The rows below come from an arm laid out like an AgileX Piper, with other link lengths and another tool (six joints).
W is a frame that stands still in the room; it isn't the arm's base.
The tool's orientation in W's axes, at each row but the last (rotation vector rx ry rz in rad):
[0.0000 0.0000 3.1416]
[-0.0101 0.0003 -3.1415]
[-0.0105 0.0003 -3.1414]
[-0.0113 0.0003 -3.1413]
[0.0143 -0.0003 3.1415]
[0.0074 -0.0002 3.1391]
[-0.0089 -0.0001 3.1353]
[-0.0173 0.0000 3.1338]
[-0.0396 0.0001 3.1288]
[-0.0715 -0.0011 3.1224]
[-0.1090 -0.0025 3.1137]
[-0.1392 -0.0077 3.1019]
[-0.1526 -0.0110 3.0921]
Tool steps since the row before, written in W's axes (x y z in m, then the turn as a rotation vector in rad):
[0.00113 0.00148 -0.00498 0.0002 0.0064 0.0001]
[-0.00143 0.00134 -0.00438 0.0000 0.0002 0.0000]
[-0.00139 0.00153 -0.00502 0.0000 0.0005 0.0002]
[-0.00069 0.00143 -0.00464 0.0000 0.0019 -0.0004]
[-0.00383 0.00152 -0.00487 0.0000 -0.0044 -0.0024]
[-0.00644 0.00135 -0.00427 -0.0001 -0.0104 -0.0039]
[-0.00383 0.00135 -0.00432 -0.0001 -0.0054 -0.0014]
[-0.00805 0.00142 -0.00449 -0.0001 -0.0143 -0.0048]
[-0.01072 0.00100 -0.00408 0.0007 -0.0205 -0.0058]
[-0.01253 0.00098 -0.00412 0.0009 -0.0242 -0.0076]
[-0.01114 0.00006 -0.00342 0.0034 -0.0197 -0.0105]
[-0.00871 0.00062 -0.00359 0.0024 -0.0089 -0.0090]
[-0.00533 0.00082 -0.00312 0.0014 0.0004 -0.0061]
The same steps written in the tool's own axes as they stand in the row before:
[-0.00113 -0.00148 -0.00498 -0.0002 -0.0064 0.0001]
[0.00140 -0.00134 -0.00439 0.0000 -0.0002 0.0000]
[0.00136 -0.00153 -0.00503 0.0000 -0.0005 0.0002]
[0.00066 -0.00143 -0.00465 0.0000 -0.0019 -0.0004]
[0.00379 -0.00152 -0.00490 0.0000 0.0044 -0.0024]
[0.00642 -0.00133 -0.00430 0.0001 0.0104 -0.0039]
[0.00386 -0.00133 -0.00430 0.0001 0.0054 -0.0014]
[0.00811 -0.00136 -0.00440 0.0000 0.0143 -0.0048]
[0.01083 -0.00087 -0.00381 -0.0008 0.0205 -0.0058]
[0.01272 -0.00075 -0.00354 -0.0010 0.0242 -0.0076]
[0.01135 0.00024 -0.00263 -0.0032 0.0196 -0.0107]
[0.00901 -0.00028 -0.00280 -0.0019 0.0089 -0.0091]
[0.00564 -0.00055 -0.00258 -0.0008 -0.0004 -0.0062]

